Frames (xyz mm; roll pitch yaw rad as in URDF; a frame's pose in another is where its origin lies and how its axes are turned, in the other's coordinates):
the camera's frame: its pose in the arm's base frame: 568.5 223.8 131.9 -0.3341 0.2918 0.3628
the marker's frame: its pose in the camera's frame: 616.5 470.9 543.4 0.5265 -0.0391 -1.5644
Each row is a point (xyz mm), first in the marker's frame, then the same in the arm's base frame.
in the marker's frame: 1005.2 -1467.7 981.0
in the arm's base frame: -127.0 -343.2 1256.5
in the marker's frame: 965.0 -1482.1 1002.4
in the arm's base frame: -163.8 -312.9 1259.3
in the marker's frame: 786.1 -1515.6 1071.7
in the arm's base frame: -293.2 -167.4 1254.1
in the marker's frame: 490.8 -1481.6 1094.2
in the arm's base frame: -400.9 100.2 1178.8
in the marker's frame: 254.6 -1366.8 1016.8
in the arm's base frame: -381.2 340.2 1048.5
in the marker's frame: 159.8 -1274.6 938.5
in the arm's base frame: -318.7 450.8 962.1
